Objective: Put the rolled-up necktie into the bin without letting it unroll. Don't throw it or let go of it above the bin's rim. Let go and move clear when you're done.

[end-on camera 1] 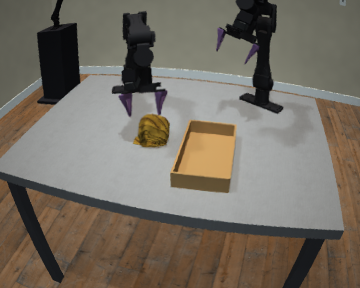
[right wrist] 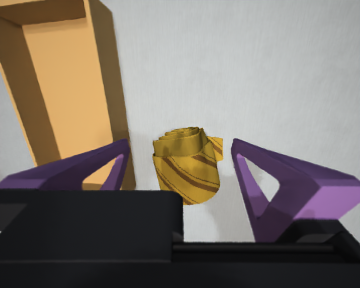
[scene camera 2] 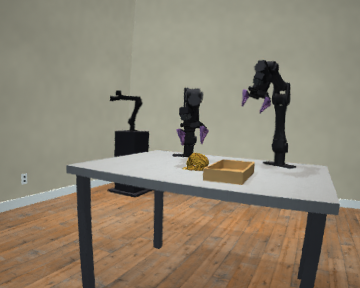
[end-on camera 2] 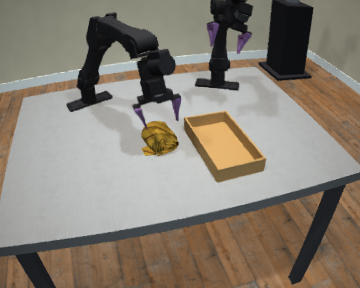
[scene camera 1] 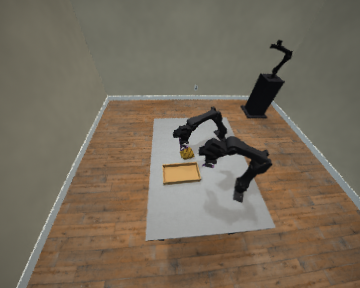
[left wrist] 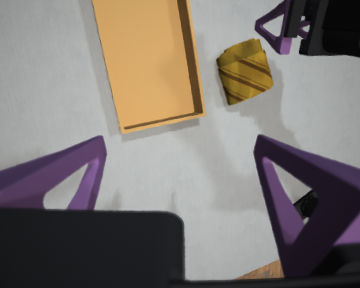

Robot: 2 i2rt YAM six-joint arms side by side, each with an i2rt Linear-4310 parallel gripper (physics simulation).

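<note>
The rolled-up necktie (scene camera 1: pixel 187 153) (scene camera 2: pixel 197 162) (end-on camera 1: pixel 153 131) (end-on camera 2: pixel 159 138) (left wrist: pixel 245 72) (right wrist: pixel 187 170), gold with brown stripes, sits rolled on the table with a short tail end sticking out. It is outside the bin, apart from its long side. The bin (scene camera 2: pixel 227 176) (end-on camera 1: pixel 202 182) (end-on camera 2: pixel 241 170) (left wrist: pixel 198 100) (right wrist: pixel 111 75) is a shallow tan tray and is empty. My right gripper (end-on camera 1: pixel 145 112) (end-on camera 2: pixel 162 122) (right wrist: pixel 180 144) is open above the necktie, its fingers pointing down and wide apart. My left gripper (scene camera 2: pixel 254 105) (end-on camera 1: pixel 233 53) (end-on camera 2: pixel 227 47) (left wrist: pixel 180 143) is open and empty, high above the table.
The light grey table (end-on camera 1: pixel 90 170) (end-on camera 2: pixel 75 200) carries both arm bases along its back edge. The bin lies to the right of the necktie in both end-on views. A black pedestal (scene camera 1: pixel 263 95) (scene camera 2: pixel 131 145) with another small black arm stands on the floor behind the table.
</note>
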